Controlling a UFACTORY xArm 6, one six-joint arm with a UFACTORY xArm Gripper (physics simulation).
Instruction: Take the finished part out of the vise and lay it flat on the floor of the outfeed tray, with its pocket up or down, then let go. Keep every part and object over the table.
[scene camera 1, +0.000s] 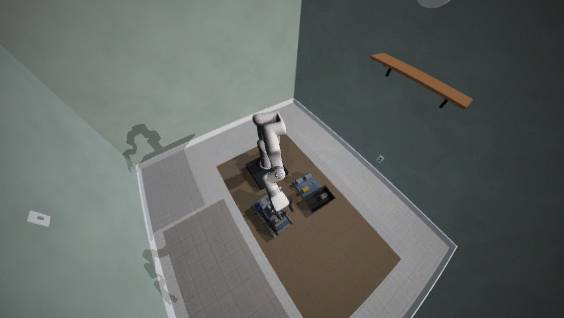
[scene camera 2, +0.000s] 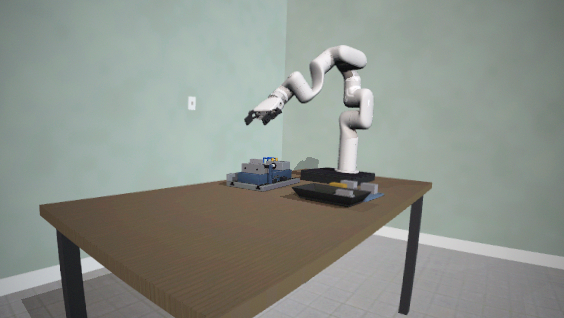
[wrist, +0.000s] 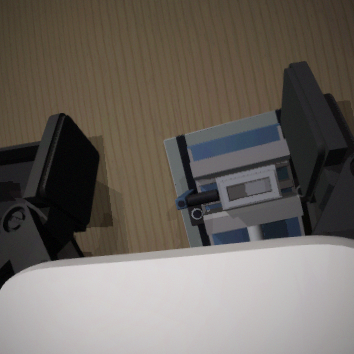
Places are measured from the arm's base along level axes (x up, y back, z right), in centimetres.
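Pixels of known places: gripper, fingertip midpoint: (scene camera 1: 286, 215) (scene camera 2: 254, 122) (wrist: 176, 113); arm's base at its link origin: (scene camera 1: 266, 163) (scene camera 2: 346, 171).
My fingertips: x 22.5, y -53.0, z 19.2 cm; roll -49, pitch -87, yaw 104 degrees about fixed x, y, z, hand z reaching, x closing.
For each thing: its top centre in the pictures, then the offset to it from my fingertips. "spot": a spot on its surface instead.
- finished part at its top centre: (wrist: 248, 188) dx -15.2, dy +5.6, dz +2.7 cm
- vise at its top centre: (wrist: 265, 253) (scene camera 2: 265, 161) (scene camera 1: 271, 211) dx -16.8, dy +12.7, dz +3.1 cm
- black outfeed tray at a spot on its surface: (scene camera 2: 320, 195) spot: dx -23.7, dy -6.4, dz -33.4 cm
- small grey block at its top centre: (scene camera 2: 344, 190) (scene camera 1: 324, 195) dx -22.0, dy -0.9, dz -39.5 cm
- blue plate at its top centre: (scene camera 2: 352, 192) (scene camera 1: 306, 184) dx -25.9, dy +16.3, dz -36.4 cm
- yellow block at its top centre: (scene camera 2: 338, 183) (scene camera 1: 305, 188) dx -22.3, dy +12.8, dz -31.5 cm
- black rod at its top centre: (wrist: 201, 198) dx -17.0, dy +5.9, dz -2.2 cm
The finished part (wrist: 247, 174), a light grey block with a rectangular pocket facing up, sits between the grey jaws of the vise (wrist: 240, 159) (scene camera 1: 274, 223) (scene camera 2: 262, 177). It is hidden or too small to make out in the scene views. My gripper (wrist: 176, 113) (scene camera 2: 257, 121) is open and empty, well above the vise and tilted outward. In the wrist view the part lies between the fingers' lines, nearer the right finger, which covers the vise's right edge. The black outfeed tray (scene camera 1: 314, 203) (scene camera 2: 320, 195) stands beside the vise and holds a small grey block (scene camera 1: 324, 195) (scene camera 2: 345, 192).
A blue plate (scene camera 1: 313, 185) (scene camera 2: 376, 197) with a yellow block (scene camera 1: 305, 189) (scene camera 2: 338, 185) and grey blocks stands behind the tray. A black rod (wrist: 202, 197) with a blue end reaches from the part's left side. The black base plate (scene camera 2: 310, 174) carries the arm.
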